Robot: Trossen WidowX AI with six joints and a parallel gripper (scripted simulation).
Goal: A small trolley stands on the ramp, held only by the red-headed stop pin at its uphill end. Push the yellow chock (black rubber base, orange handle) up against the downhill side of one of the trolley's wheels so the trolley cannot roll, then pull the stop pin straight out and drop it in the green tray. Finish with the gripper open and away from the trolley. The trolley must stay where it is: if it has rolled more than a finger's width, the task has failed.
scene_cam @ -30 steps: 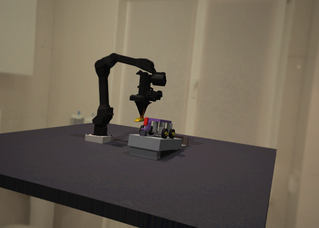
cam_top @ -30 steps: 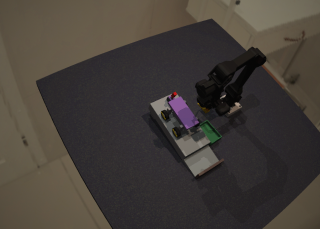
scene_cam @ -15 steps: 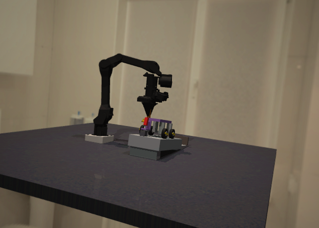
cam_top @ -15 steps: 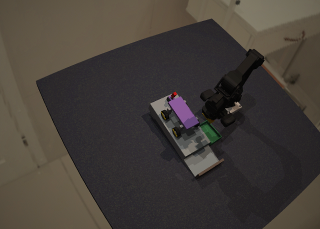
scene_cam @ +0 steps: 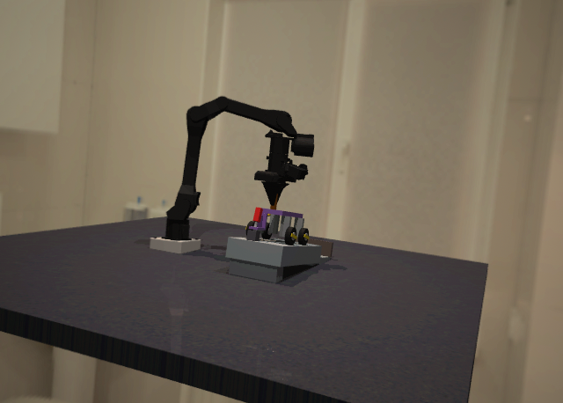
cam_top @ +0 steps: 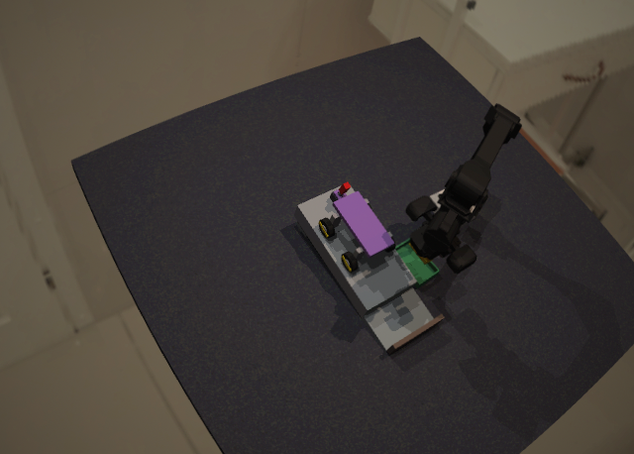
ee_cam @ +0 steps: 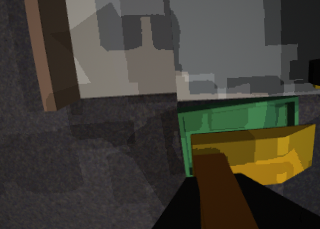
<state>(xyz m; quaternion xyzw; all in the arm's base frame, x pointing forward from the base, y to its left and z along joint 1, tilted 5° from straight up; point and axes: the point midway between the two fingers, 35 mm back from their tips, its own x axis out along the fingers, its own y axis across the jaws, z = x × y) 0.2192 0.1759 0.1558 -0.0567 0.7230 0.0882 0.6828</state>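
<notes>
My gripper tip is now 23 cm to the left of the red-headed stop pin, 12 cm short of it and 2 cm above it. The rest, counted from my gripper tip: purple trolley (13 cm to the right, 12 cm ahead, 4 cm below); yellow chock (2 cm to the right, 1 cm below); green tray (16 cm below, 6 cm to the right, 3 cm behind).
</notes>
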